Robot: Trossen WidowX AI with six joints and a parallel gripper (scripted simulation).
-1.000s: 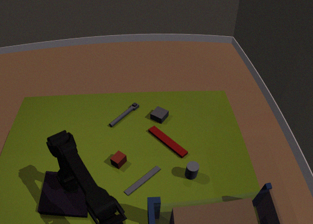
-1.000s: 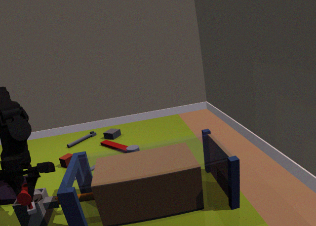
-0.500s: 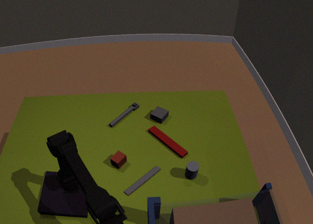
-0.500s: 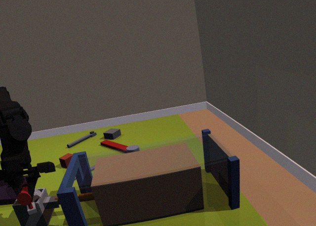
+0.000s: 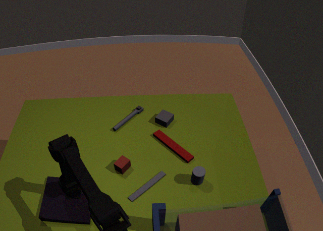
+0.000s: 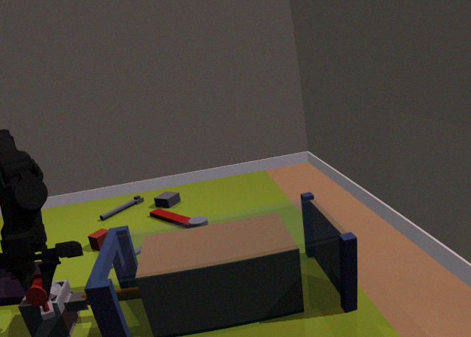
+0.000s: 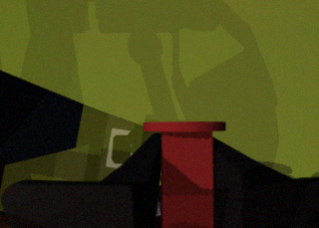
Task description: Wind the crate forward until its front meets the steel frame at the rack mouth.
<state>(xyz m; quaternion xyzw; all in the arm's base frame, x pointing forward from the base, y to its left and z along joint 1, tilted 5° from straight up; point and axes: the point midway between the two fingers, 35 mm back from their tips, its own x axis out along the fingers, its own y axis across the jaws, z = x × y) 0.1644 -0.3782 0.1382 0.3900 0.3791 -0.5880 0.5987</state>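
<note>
Now: gripper tip 20 mm to the right of the red crank grip. Also, from my gripper tip: winch handle 10 mm behind, 50 mm to the left, 30 mm below; then blue steel frame 130 mm ahead, 90 mm to the left, 30 mm below; then grey winch 50 mm behind, 110 mm to the left, 100 mm below.
</note>
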